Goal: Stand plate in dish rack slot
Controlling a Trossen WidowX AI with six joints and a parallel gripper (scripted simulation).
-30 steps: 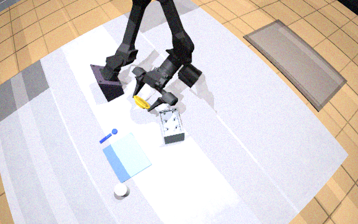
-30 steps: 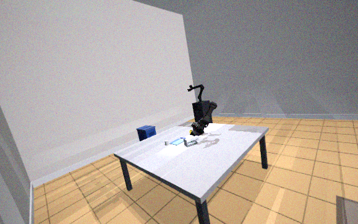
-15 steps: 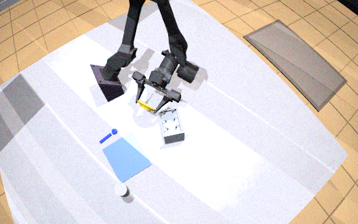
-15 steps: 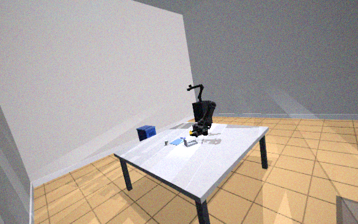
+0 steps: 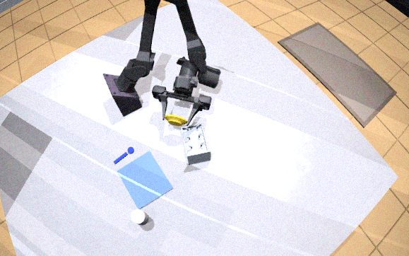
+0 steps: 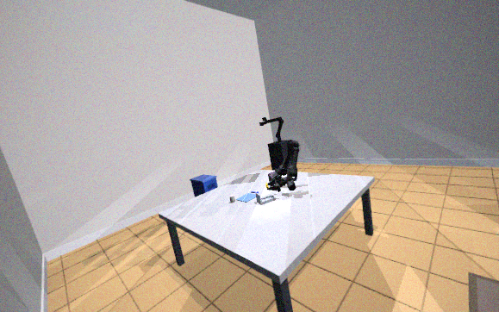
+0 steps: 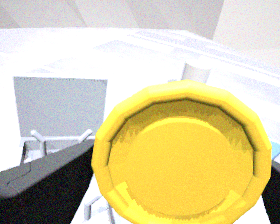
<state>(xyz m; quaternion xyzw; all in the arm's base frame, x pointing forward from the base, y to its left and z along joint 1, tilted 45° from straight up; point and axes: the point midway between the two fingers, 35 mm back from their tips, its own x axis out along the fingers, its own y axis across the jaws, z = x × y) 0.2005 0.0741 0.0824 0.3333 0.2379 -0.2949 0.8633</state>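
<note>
The grey dish rack is 7 cm below my gripper tip, 6 cm ahead of it and 3 cm to the left of it. Round my gripper tip: blue spoon (19 cm to the right, 9 cm below, 3 cm behind); then yellow plate (1 cm behind); then light blue mat (17 cm to the right, 9 cm below, 8 cm ahead).
</note>
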